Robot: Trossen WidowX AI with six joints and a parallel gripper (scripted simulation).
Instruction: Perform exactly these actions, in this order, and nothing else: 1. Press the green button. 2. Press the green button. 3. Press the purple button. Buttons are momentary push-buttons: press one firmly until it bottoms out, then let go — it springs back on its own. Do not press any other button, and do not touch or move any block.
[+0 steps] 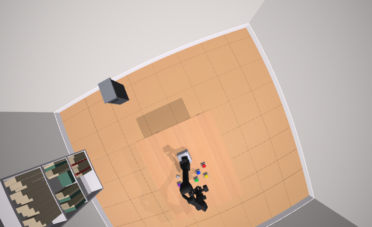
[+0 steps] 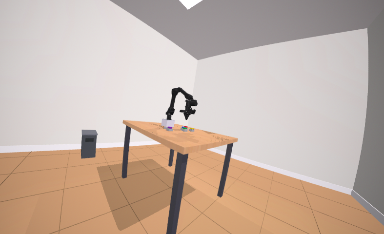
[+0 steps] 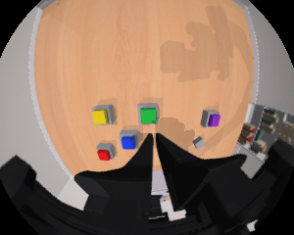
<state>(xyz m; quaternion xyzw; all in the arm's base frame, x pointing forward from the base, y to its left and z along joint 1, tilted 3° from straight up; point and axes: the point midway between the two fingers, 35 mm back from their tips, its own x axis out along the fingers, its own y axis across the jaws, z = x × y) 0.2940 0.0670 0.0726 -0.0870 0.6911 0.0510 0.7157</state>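
Right now the purple button is 10 mm ahead of my gripper tip, 190 mm to the right of it and 90 mm below it. The rest, counted from my gripper tip: yellow button (20 mm behind, 110 mm to the left, 90 mm below); green button (90 mm below); blue button (90 mm behind, 40 mm to the left, 90 mm below).
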